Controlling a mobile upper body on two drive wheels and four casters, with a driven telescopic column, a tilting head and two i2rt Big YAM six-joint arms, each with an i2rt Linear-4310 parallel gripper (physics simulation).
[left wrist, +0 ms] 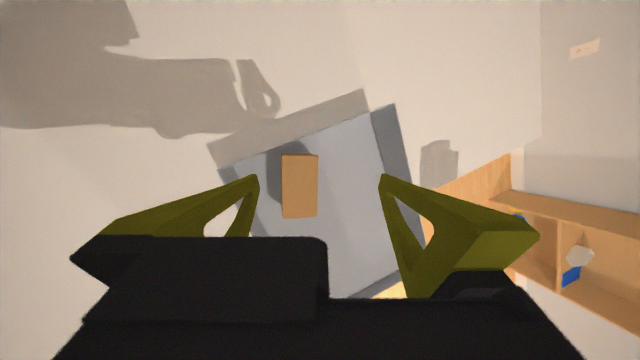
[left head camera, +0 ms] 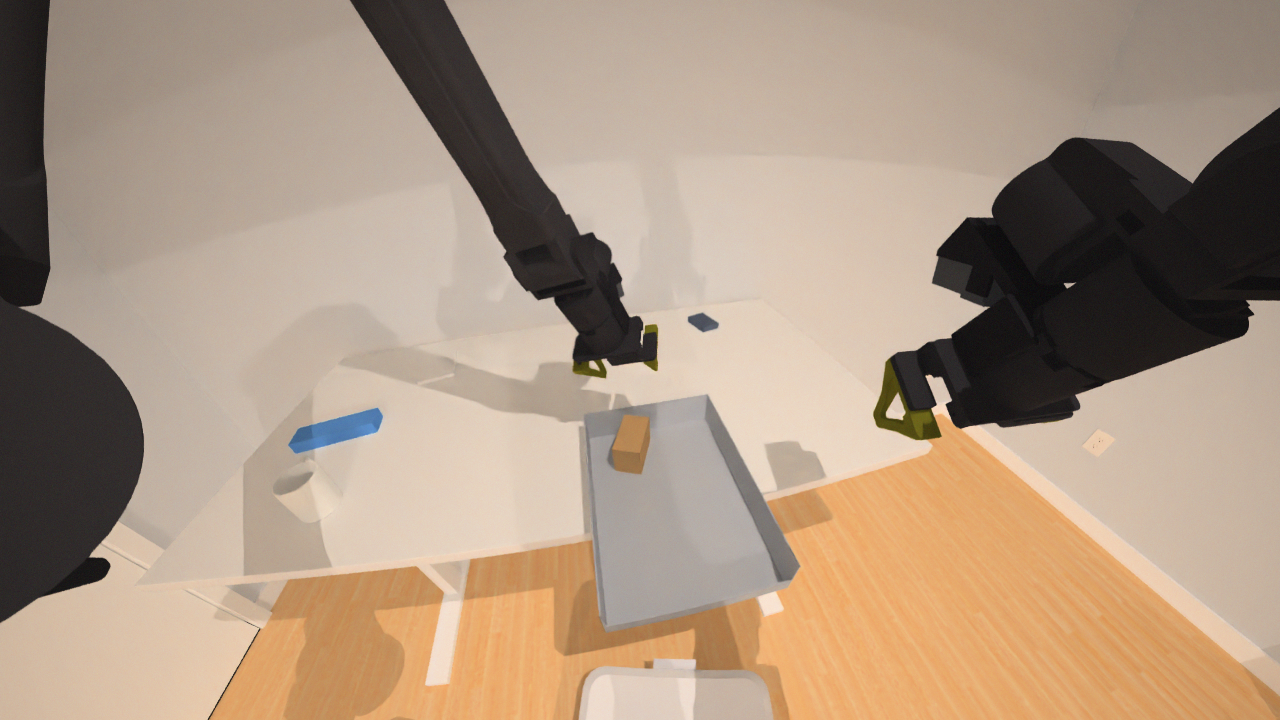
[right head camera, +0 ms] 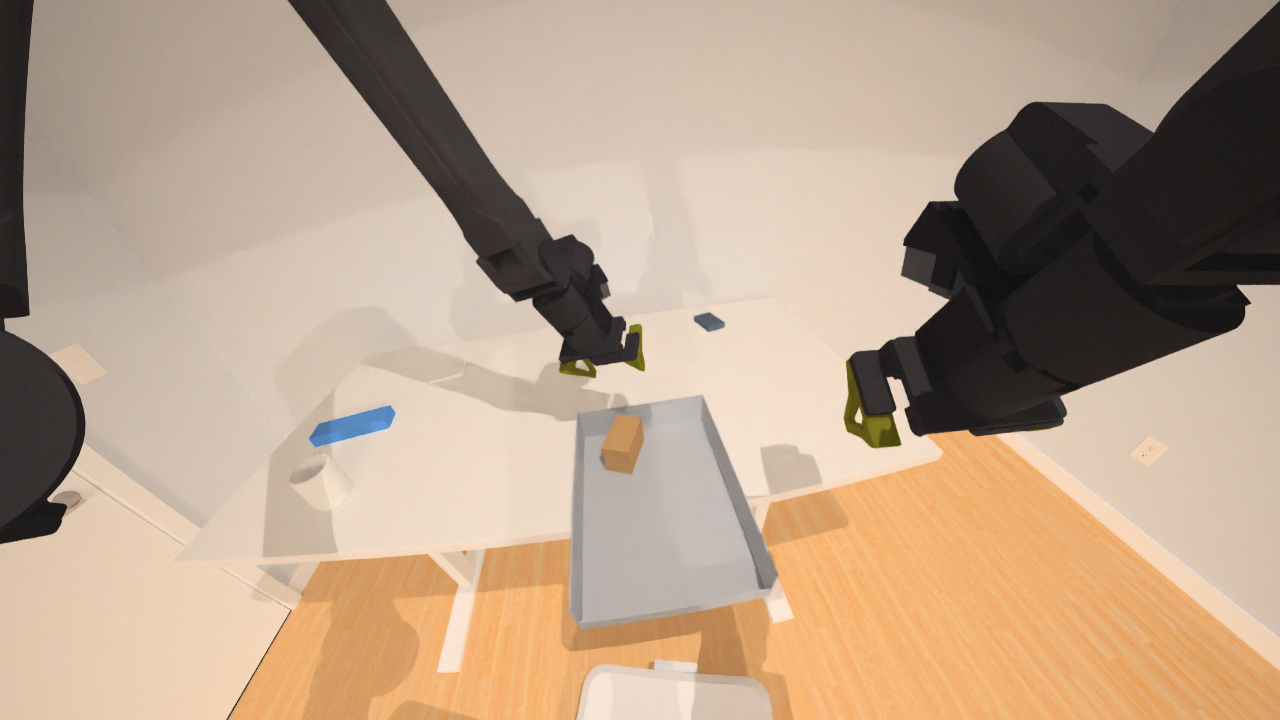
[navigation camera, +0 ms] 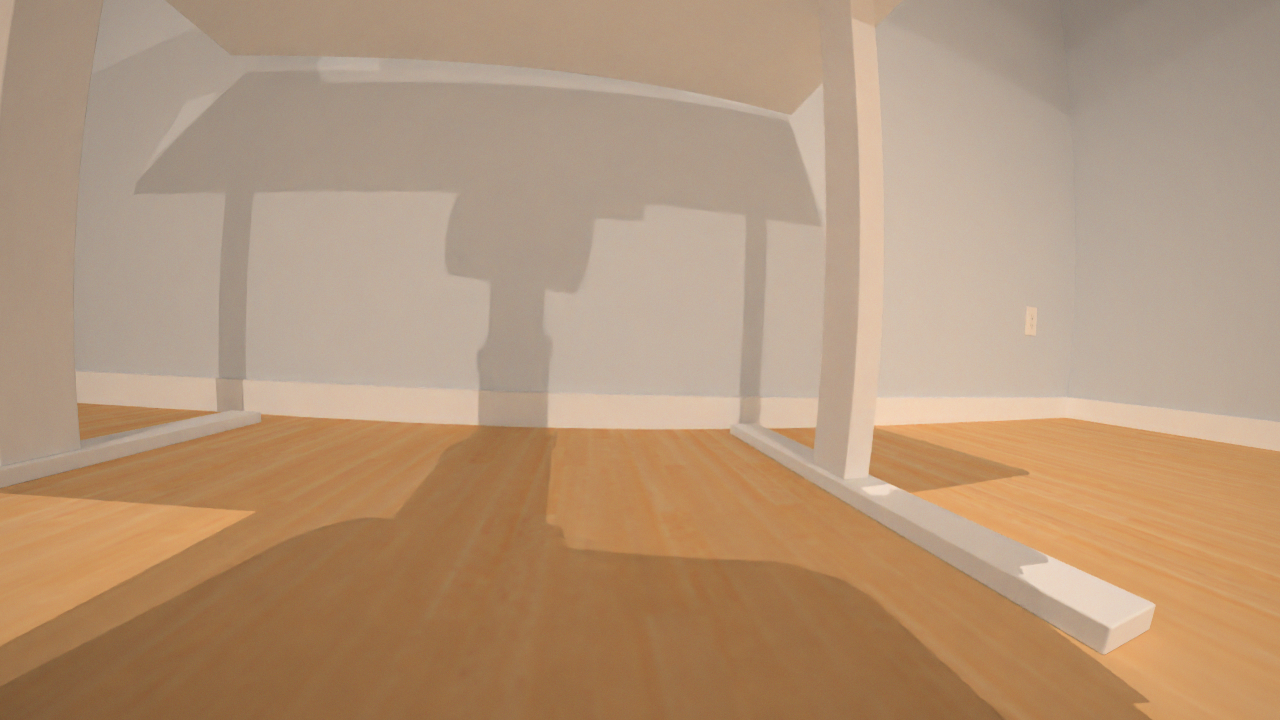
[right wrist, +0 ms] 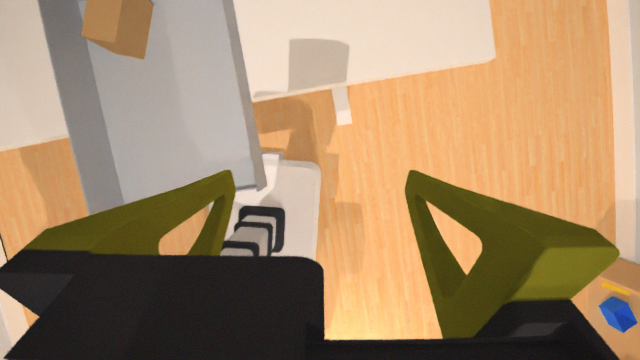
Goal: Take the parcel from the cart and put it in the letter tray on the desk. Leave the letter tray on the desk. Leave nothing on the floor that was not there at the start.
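Frame: origin at the left arm's base, x ahead, y left, z up, level; millimetres.
Where they show: left gripper, fingertip midpoint: [left wrist: 319, 180] [left head camera: 630, 371] [right head camera: 619, 371]; right gripper, fingertip midpoint: [left head camera: 919, 415] [right head camera: 897, 419] [right wrist: 320, 179].
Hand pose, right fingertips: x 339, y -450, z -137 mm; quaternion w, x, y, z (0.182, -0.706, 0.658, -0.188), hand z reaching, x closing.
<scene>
Each offset is from my right fingertips to the top centre of the thing. "pt": to the spot under its first point. Level surfaces: height alone.
The parcel, a small brown box @[203 mm ahead, 313 mm left, 225 mm down] [left head camera: 631, 445] [right head camera: 622, 445] [left wrist: 300, 186] [right wrist: 119, 26], lies inside the grey letter tray @[101 mm ahead, 246 mm left, 218 mm down] [left head camera: 680, 528] [right head camera: 666, 528] [left wrist: 350, 200] [right wrist: 170, 110], near its far left corner. The tray's far part is on the white desk @[288 mm down] [left head camera: 483, 483] [right head camera: 501, 483] and its near part sticks out past the desk's front edge. My left gripper [left head camera: 617, 368] [right head camera: 604, 368] [left wrist: 319, 180] is open and empty, above and beyond the parcel. My right gripper [right wrist: 320, 179] is open and empty, right of the tray, high over the desk's front edge. The cart does not show clearly.
A blue block @[228 mm ahead, 1036 mm left, 258 mm down] [left head camera: 335, 430] [right head camera: 352, 426] and a white cup @[pt 27 mm ahead, 877 mm left, 217 mm down] [left head camera: 308, 491] [right head camera: 320, 483] are at the desk's left. A dark blue block @[739 mm ahead, 125 mm left, 270 mm down] [left head camera: 702, 322] [right head camera: 708, 321] lies at the back. A wooden shelf [left wrist: 557, 255] shows at right in the left wrist view. Desk legs @[pt 527 mm ahead, 53 mm right, 850 mm down] [navigation camera: 845, 250] stand ahead.
</scene>
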